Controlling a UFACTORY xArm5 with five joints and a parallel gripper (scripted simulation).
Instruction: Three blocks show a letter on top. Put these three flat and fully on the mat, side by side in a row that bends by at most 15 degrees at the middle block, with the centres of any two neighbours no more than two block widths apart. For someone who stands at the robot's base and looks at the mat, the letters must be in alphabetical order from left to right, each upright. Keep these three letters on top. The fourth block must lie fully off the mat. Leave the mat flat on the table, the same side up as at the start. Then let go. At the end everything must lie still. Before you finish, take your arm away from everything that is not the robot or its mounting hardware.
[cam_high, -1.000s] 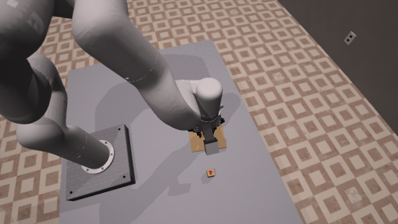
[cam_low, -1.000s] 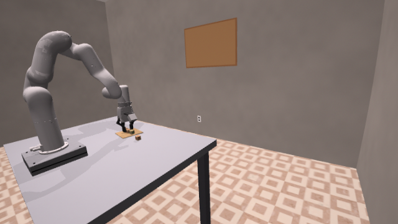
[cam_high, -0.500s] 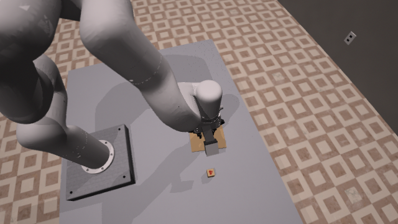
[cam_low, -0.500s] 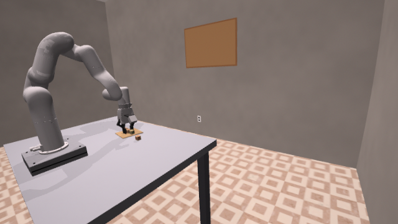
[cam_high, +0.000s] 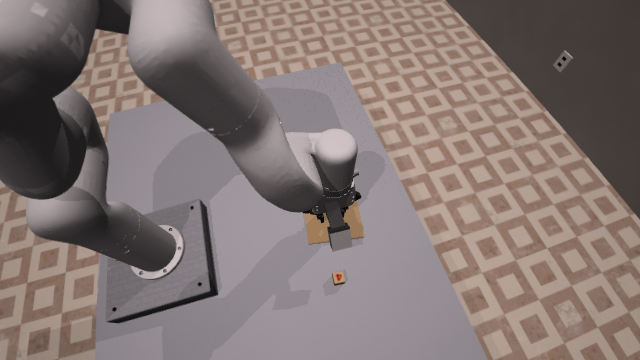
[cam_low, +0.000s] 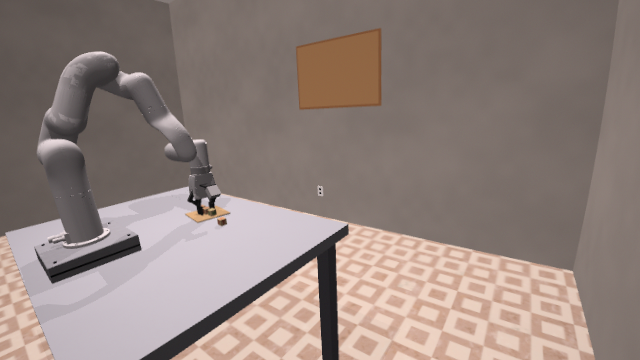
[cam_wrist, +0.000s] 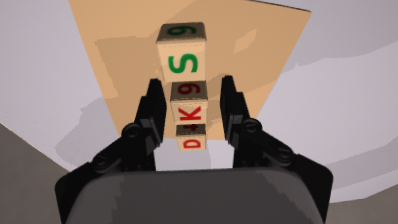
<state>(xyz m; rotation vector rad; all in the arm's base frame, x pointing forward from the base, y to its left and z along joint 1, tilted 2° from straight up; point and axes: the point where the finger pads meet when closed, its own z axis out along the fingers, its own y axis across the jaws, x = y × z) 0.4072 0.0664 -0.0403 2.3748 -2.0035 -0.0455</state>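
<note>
Now: the tan mat 20 mm below my hand. From my hand the other things lie so: wooden letter block: 40 mm to the left, 10 mm below.
</note>
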